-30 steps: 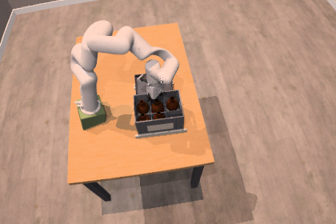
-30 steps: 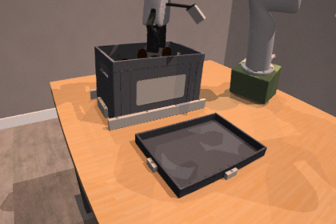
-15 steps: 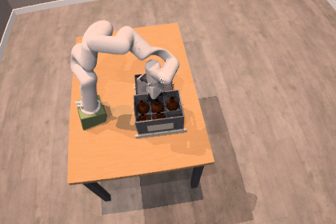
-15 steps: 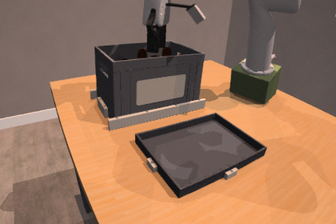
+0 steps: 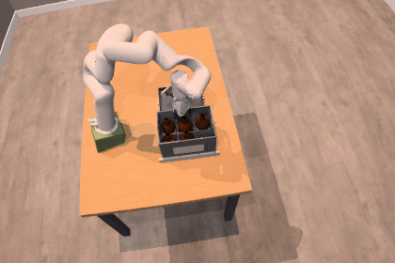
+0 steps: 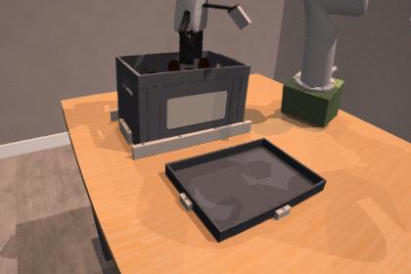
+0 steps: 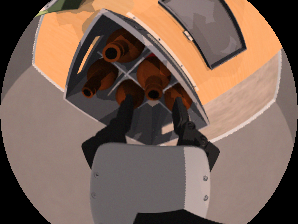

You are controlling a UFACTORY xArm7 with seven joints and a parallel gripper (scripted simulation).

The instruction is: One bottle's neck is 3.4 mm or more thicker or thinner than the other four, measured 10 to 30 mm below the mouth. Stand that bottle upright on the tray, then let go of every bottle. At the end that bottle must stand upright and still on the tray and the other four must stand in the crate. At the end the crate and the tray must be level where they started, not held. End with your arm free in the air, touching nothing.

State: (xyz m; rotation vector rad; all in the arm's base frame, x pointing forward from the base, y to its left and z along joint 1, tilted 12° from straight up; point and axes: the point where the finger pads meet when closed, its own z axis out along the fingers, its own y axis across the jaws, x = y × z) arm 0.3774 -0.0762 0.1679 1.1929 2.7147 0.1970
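Right now the crate is 120 mm below my hand and 40 mm to the right of it. The rest, counted from my hand: dark tray (230 mm to the left, 190 mm below); glass bottle (110 mm below, 90 mm ahead).
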